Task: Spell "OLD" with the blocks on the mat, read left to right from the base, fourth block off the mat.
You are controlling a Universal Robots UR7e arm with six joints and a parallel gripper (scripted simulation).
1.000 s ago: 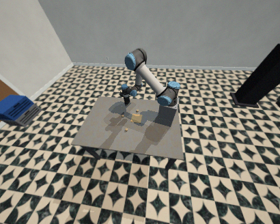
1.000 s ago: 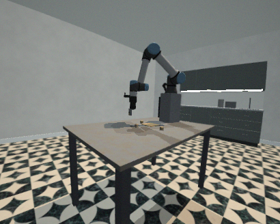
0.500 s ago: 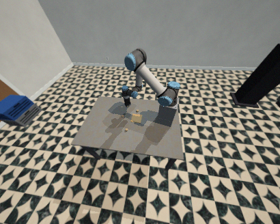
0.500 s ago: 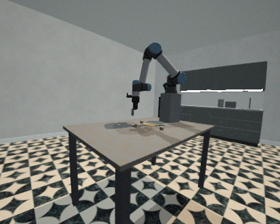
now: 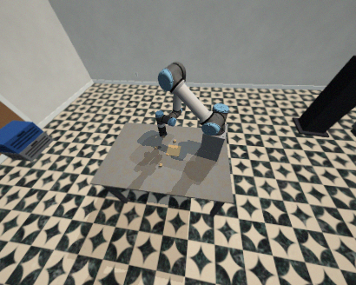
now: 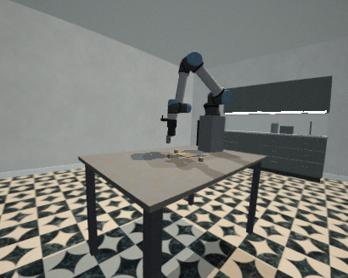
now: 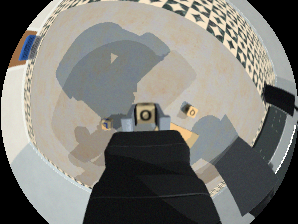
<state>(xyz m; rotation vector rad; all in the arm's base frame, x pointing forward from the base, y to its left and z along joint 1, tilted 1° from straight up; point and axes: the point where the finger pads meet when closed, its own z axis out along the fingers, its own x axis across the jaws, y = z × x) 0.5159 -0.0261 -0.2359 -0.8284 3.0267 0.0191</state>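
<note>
Now: the tan mat 130 mm behind my hand, 110 mm below it and 90 mm to the left of it.
</note>
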